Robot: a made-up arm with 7 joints.
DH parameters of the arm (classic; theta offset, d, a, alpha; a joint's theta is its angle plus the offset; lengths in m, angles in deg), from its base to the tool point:
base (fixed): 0 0.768 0.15 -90
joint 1: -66.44 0 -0.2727 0
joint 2: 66.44 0.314 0.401 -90
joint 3: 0 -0.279 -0.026 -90
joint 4: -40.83 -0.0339 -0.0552 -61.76
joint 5: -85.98 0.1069 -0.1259 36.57
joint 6: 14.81 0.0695 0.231 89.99
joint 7: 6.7 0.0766 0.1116 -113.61
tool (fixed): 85.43 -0.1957 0 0
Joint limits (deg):
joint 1: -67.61..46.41
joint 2: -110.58..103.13
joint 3: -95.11..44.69
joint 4: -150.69..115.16
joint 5: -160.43..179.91
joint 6: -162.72..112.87
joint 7: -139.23..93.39
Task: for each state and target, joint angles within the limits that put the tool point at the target. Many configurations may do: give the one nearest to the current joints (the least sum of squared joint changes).
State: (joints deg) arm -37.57 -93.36 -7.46 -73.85 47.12 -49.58 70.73
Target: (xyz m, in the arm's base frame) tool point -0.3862 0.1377 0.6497
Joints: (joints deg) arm -22.75 -67.51 15.32 -68.06 44.80 -52.26 47.93
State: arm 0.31 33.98 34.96 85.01 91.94 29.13 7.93
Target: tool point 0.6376 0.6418 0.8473
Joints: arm -9.85 34.68 44.69 88.23 103.48 50.31 12.72
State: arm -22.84 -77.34 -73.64 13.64 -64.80 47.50 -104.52
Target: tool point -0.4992 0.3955 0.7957
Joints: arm -2.67 -100.42 -67.57 -17.70 -73.43 49.34 -139.23
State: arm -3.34 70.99 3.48 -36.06 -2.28 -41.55 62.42
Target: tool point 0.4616 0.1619 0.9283
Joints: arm -17.06 45.28 5.05 -24.13 4.53 -41.04 59.78
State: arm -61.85 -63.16 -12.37 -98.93 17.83 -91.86 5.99
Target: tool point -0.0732 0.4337 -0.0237
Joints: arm -67.61 -102.26 -21.42 -72.55 18.89 -81.78 -1.48
